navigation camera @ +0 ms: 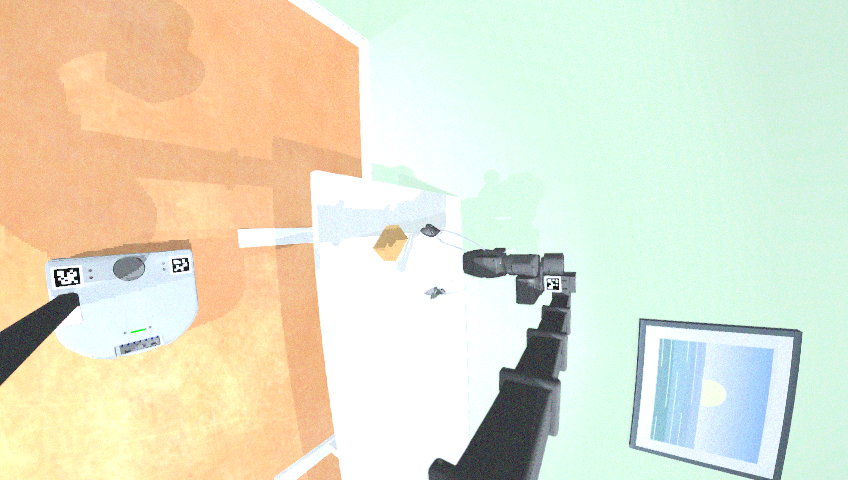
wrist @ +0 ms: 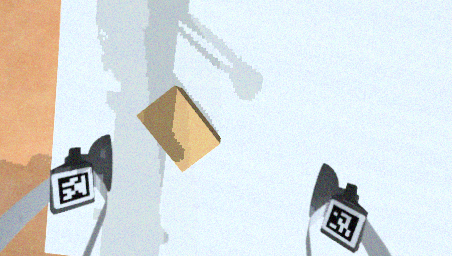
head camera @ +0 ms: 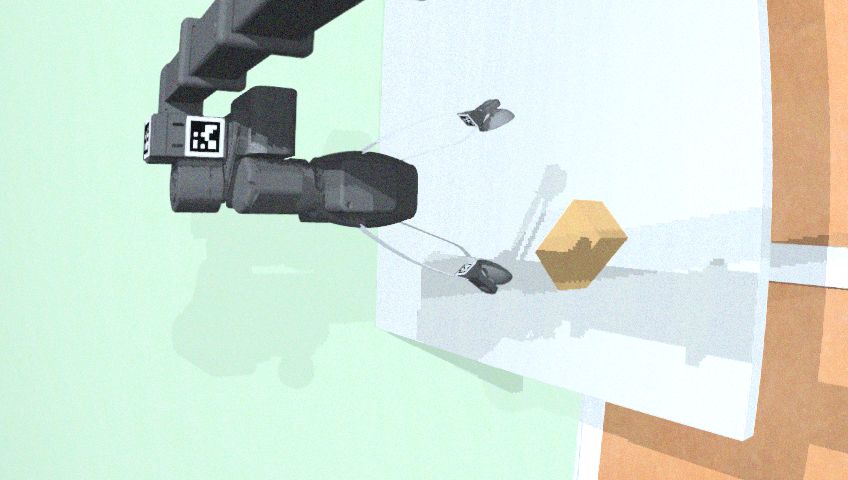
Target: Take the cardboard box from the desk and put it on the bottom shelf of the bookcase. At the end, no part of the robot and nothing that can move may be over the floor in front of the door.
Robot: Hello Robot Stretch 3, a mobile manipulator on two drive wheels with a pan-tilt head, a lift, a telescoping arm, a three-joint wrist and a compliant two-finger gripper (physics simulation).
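Seen in the pictures: gripper, between the fingertips: (navigation camera: pixel 424 261) (wrist: pixel 215 167) (head camera: pixel 507 196); robot's base, origin of its link: (navigation camera: pixel 130 267).
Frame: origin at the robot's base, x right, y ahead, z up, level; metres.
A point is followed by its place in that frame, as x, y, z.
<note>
The cardboard box (head camera: pixel 580 245) @(0.533, 0.028, 0.770) (navigation camera: pixel 390 242) @(0.528, 0.032, 0.770) (wrist: pixel 179 129) @(0.557, 0.028, 0.770) is a small tan block lying on the white desk (head camera: pixel 654 130) @(0.467, -0.102, 0.720) (navigation camera: pixel 392 368) @(0.546, -0.373, 0.720) (wrist: pixel 380 100) @(0.630, -0.242, 0.720), turned at an angle to the gripper and partly in shadow. My gripper (head camera: pixel 490 196) @(0.545, -0.022, 0.870) (navigation camera: pixel 432 261) @(0.545, -0.022, 0.870) (wrist: pixel 215 167) @(0.545, -0.022, 0.870) is open and empty, with its fingers spread wide above the desk. In the head camera view the box lies beyond the fingertips, closer to the lower finger. In the wrist view it shows above the fingertip line, left of centre and nearer the left finger. The bookcase and the door do not show.
My base (navigation camera: pixel 127 306) @(-0.016, -0.109, 0.160) stands on the orange floor (navigation camera: pixel 226 368) @(0.254, -0.476, 0.000) beside the desk's long edge. A white desk leg (navigation camera: pixel 270 237) reaches out over the floor. The extended arm (navigation camera: pixel 511 422) @(0.175, -0.084, 1.200) and wrist are close to the green wall (head camera: pixel 89 249) @(1.134, 0.059, 1.248) (navigation camera: pixel 684 178) @(1.136, 0.191, 1.582). A framed picture (navigation camera: pixel 714 395) @(1.106, -0.568, 1.676) hangs there.
</note>
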